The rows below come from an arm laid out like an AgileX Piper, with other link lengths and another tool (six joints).
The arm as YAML. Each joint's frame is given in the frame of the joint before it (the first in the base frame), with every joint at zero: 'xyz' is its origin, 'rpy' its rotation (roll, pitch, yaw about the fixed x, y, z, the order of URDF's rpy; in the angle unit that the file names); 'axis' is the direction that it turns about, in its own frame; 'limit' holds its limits. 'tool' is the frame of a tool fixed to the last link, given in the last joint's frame.
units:
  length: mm
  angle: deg
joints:
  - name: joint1
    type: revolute
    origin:
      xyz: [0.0, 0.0, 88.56]
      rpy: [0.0, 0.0, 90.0]
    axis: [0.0, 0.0, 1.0]
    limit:
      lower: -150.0
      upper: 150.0
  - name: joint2
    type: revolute
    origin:
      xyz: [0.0, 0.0, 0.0]
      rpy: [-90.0, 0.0, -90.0]
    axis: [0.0, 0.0, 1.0]
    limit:
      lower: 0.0
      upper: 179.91
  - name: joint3
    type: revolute
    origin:
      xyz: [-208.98, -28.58, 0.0]
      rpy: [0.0, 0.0, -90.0]
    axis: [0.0, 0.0, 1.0]
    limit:
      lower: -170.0
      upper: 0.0
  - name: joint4
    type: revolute
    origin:
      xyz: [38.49, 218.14, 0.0]
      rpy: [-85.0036, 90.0, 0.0]
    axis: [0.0, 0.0, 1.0]
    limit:
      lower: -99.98
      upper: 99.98
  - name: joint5
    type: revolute
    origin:
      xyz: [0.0, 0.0, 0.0]
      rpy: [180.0, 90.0, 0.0]
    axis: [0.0, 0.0, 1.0]
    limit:
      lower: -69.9
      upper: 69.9
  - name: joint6
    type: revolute
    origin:
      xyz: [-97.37, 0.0, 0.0]
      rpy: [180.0, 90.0, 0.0]
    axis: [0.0, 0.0, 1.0]
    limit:
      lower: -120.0
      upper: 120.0
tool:
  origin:
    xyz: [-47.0, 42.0, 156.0]
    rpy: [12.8, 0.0, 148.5]
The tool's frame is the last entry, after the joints.
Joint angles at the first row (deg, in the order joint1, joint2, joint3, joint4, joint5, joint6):
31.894, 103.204, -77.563, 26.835, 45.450, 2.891
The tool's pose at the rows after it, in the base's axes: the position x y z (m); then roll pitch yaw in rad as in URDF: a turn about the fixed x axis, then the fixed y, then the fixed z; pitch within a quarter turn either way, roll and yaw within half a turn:
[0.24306 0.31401 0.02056 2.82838 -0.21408 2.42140]
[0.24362 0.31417 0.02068 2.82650 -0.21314 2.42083]
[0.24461 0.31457 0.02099 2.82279 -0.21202 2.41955]
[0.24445 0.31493 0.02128 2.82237 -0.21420 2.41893]
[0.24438 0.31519 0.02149 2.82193 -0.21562 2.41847]
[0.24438 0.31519 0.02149 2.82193 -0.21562 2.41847]
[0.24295 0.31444 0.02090 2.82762 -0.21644 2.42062]
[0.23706 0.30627 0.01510 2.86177 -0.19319 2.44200]
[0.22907 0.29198 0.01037 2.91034 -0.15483 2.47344]
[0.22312 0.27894 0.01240 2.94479 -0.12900 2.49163]
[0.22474 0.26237 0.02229 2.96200 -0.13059 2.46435]
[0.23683 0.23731 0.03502 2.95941 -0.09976 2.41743]
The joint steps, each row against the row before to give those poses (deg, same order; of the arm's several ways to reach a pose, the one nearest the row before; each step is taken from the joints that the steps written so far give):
0.001, -0.001, 0.001, 0.225, -0.237, 0.001
-0.001, 0.003, -0.004, 0.000, -0.130, 0.000
-0.001, -0.003, 0.005, 0.042, -0.246, -0.003
0.000, 0.001, -0.002, 0.131, 0.017, 0.001
0.000, 0.000, -0.001, 0.091, 0.000, 0.001
0.000, 0.000, 0.000, 0.000, 0.000, 0.000
0.001, -0.001, 0.003, -0.111, 0.356, -0.002
0.126, -0.110, -0.002, -2.254, 1.718, 0.004
0.110, -0.847, 0.001, -3.649, 2.916, 0.180
-0.245, -1.567, 0.000, -2.640, 2.992, 0.287
-2.611, -2.316, -0.001, -0.628, 3.424, 0.042
-4.064, -3.216, 0.002, -1.744, 2.567, -0.214

